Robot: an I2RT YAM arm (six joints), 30 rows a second.
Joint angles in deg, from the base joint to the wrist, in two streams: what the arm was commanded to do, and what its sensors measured. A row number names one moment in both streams.
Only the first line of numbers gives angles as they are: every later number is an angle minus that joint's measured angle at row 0.
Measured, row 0:
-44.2 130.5 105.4 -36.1 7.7 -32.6
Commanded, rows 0 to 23:
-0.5 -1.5 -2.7 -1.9 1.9 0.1
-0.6 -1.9 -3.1 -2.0 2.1 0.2
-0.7 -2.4 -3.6 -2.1 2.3 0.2
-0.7 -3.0 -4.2 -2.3 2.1 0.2
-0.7 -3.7 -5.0 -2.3 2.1 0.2
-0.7 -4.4 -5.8 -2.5 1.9 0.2
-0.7 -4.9 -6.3 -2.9 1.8 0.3
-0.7 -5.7 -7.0 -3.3 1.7 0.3
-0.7 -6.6 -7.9 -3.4 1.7 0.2
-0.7 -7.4 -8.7 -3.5 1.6 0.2
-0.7 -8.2 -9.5 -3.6 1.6 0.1
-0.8 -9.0 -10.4 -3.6 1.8 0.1
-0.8 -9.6 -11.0 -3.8 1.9 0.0
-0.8 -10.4 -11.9 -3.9 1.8 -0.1
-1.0 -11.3 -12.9 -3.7 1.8 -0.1
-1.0 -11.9 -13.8 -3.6 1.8 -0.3
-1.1 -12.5 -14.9 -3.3 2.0 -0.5
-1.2 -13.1 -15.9 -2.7 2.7 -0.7
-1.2 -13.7 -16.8 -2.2 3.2 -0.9
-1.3 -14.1 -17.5 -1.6 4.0 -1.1
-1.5 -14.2 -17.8 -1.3 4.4 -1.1
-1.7 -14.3 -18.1 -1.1 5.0 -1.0
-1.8 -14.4 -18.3 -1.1 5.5 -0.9
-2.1 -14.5 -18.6 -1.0 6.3 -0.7
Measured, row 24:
-1.4 -13.1 -17.3 -1.6 3.2 -0.5
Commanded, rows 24 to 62:
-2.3 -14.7 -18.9 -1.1 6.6 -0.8
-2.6 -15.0 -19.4 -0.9 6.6 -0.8
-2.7 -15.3 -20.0 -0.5 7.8 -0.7
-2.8 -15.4 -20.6 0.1 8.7 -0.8
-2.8 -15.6 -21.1 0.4 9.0 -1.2
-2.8 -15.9 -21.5 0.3 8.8 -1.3
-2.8 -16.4 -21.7 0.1 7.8 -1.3
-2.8 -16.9 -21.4 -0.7 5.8 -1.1
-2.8 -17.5 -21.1 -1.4 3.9 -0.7
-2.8 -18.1 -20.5 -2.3 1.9 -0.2
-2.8 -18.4 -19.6 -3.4 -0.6 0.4
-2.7 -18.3 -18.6 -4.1 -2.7 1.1
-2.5 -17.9 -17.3 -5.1 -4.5 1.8
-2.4 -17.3 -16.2 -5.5 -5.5 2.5
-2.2 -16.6 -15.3 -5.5 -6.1 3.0
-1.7 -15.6 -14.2 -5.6 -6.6 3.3
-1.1 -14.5 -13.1 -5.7 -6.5 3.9
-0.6 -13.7 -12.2 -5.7 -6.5 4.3
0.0 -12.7 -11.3 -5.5 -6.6 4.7
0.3 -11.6 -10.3 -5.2 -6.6 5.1
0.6 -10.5 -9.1 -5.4 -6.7 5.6
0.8 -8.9 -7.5 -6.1 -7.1 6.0
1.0 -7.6 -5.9 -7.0 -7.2 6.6
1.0 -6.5 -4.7 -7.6 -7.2 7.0
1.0 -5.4 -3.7 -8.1 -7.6 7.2
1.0 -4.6 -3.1 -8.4 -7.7 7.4
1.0 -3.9 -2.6 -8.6 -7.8 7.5
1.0 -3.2 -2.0 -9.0 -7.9 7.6
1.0 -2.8 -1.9 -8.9 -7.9 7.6
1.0 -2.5 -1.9 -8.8 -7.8 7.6
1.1 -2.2 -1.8 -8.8 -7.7 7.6
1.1 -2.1 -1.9 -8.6 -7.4 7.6
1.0 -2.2 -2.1 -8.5 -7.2 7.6
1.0 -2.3 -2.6 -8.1 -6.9 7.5
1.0 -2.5 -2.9 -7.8 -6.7 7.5
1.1 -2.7 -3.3 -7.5 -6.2 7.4
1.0 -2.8 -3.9 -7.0 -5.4 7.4
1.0 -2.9 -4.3 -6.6 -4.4 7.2
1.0 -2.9 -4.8 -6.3 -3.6 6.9
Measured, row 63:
1.1 -2.7 -3.6 -6.1 -6.2 6.5
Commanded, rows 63 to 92:
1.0 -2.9 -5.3 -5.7 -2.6 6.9
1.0 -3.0 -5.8 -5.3 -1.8 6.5
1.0 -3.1 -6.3 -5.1 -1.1 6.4
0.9 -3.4 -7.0 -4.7 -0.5 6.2
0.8 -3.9 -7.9 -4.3 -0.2 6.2
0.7 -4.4 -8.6 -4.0 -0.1 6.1
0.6 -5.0 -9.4 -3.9 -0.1 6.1
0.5 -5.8 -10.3 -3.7 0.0 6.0
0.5 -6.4 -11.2 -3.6 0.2 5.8
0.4 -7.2 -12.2 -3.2 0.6 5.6
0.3 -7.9 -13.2 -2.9 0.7 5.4
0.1 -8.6 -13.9 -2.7 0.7 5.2
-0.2 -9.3 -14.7 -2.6 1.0 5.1
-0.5 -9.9 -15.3 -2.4 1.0 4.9
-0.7 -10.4 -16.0 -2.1 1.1 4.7
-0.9 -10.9 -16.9 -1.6 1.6 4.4
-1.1 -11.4 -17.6 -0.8 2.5 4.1
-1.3 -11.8 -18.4 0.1 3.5 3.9
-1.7 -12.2 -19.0 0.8 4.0 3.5
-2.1 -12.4 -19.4 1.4 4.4 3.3
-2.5 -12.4 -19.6 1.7 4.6 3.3
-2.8 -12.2 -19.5 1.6 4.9 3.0
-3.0 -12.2 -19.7 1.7 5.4 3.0
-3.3 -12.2 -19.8 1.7 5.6 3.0
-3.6 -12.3 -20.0 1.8 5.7 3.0
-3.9 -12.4 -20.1 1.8 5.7 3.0
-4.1 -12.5 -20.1 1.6 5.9 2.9
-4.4 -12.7 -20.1 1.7 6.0 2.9
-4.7 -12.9 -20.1 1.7 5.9 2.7
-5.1 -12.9 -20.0 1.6 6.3 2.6
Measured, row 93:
-2.6 -12.3 -19.0 1.0 0.9 3.7
